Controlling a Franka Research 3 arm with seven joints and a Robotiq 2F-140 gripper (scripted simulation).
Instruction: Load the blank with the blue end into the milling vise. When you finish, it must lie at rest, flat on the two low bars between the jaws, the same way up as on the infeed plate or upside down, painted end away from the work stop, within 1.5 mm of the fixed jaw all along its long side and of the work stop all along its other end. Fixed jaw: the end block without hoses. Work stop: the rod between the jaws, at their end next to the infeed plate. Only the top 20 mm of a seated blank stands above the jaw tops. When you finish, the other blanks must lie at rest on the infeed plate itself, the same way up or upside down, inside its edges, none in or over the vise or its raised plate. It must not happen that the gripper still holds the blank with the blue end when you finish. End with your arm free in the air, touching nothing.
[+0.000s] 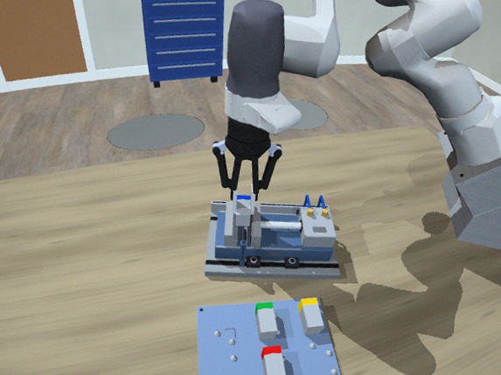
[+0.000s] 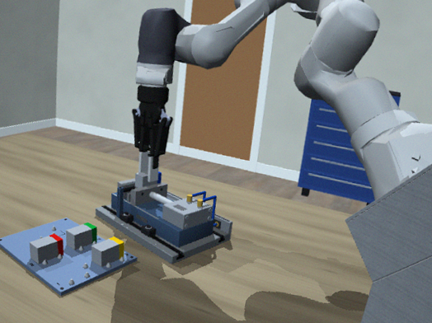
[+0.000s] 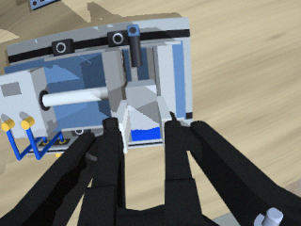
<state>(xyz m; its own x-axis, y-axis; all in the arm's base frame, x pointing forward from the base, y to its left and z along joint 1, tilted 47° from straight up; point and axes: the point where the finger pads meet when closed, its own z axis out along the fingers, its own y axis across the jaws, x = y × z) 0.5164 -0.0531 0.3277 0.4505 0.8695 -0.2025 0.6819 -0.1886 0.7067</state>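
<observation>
Now: hand 40 mm above the blue-ended blank. Round my hand: hosed jaw block (130 mm behind, 110 mm to the left, 60 mm below); then fixed jaw (30 mm ahead, 60 mm below); then work stop rod (30 mm ahead, 50 mm to the left, 50 mm below).
</observation>
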